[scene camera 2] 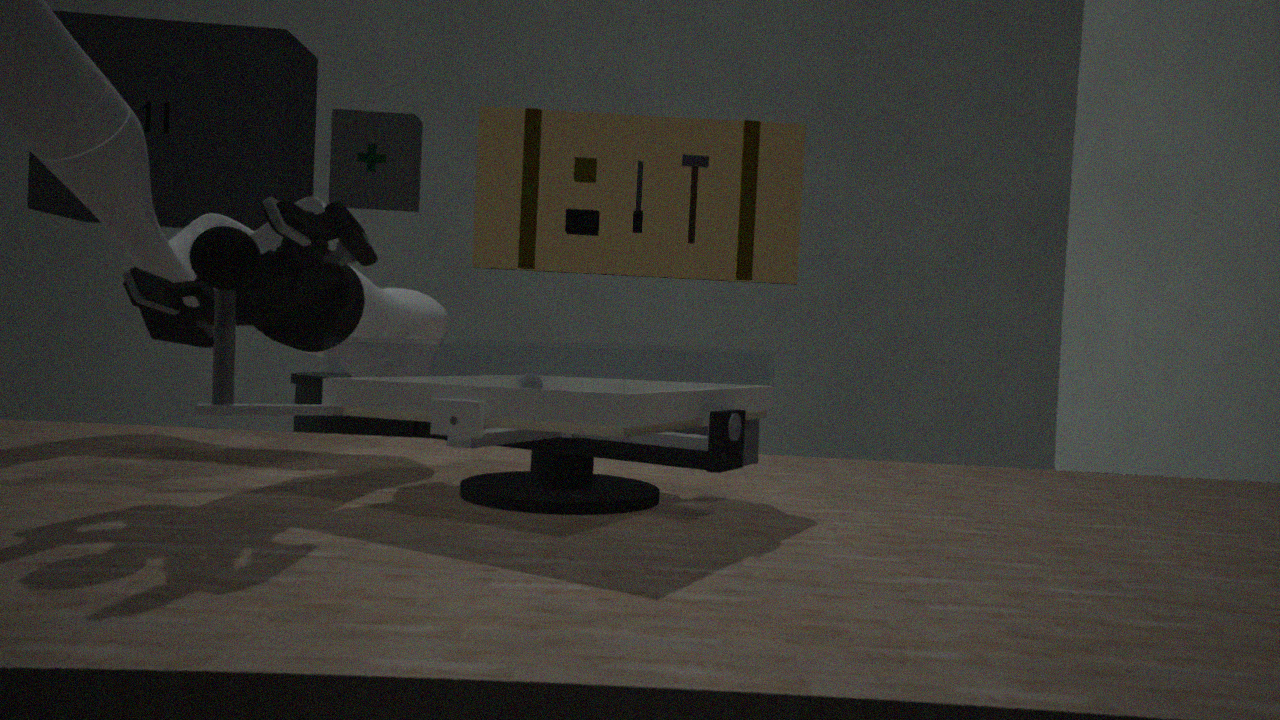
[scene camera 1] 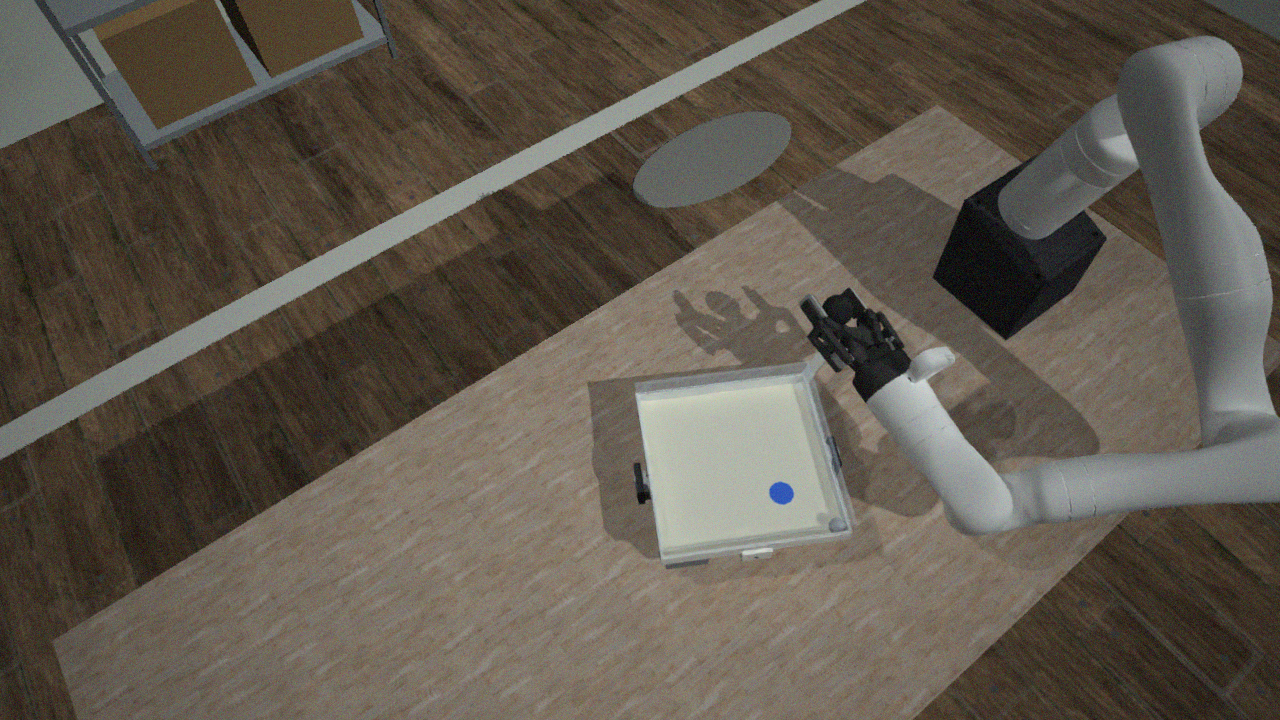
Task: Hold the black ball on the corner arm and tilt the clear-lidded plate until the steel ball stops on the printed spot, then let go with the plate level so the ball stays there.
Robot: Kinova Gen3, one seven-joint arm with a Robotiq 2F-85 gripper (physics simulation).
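Note:
The plate (scene camera 1: 716,438) (scene camera 2: 608,409) sits nearly level on a black round-footed stand (scene camera 2: 559,491). Its blue printed spot (scene camera 1: 781,493) lies toward the lower right in scene camera 1. The steel ball (scene camera 1: 836,524) (scene camera 2: 530,382) is in the plate's lower right corner in scene camera 1, apart from the spot. The black ball (scene camera 1: 839,308) (scene camera 2: 224,257) tops a grey post (scene camera 2: 223,349) on the corner arm (scene camera 2: 268,409). My gripper (scene camera 1: 832,306) (scene camera 2: 229,257) is open, its fingers spread around the black ball, not closed on it. Finger contact cannot be told.
Black hinge brackets (scene camera 1: 641,483) (scene camera 2: 732,438) stand out at the plate's side. My arm (scene camera 1: 939,456) reaches in from the right in scene camera 1, near its black base block (scene camera 1: 1011,259). A round grey disc (scene camera 1: 713,159) stands beyond the table edge.

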